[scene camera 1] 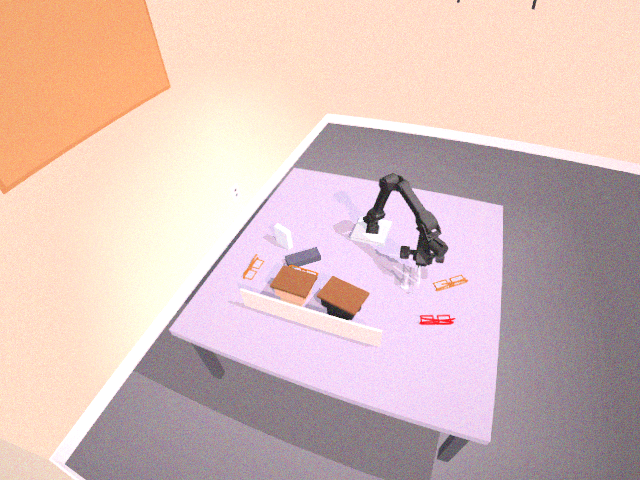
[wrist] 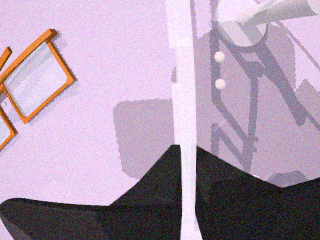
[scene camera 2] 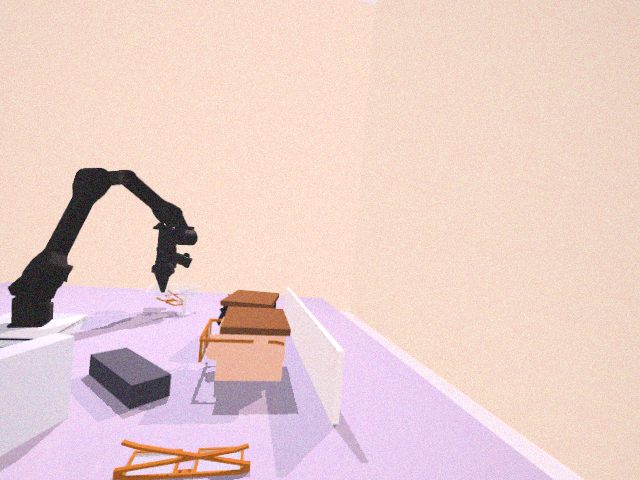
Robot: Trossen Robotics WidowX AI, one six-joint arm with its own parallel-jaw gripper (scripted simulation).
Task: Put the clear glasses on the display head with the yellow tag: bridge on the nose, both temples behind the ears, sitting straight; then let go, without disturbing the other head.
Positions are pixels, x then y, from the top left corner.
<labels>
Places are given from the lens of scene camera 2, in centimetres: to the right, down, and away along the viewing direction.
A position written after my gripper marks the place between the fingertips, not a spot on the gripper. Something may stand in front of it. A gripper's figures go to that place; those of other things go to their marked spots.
my gripper (scene camera 2: 162, 292): -51, 17, 102
tan head (scene camera 2: 260, 361): -11, 22, 58
</labels>
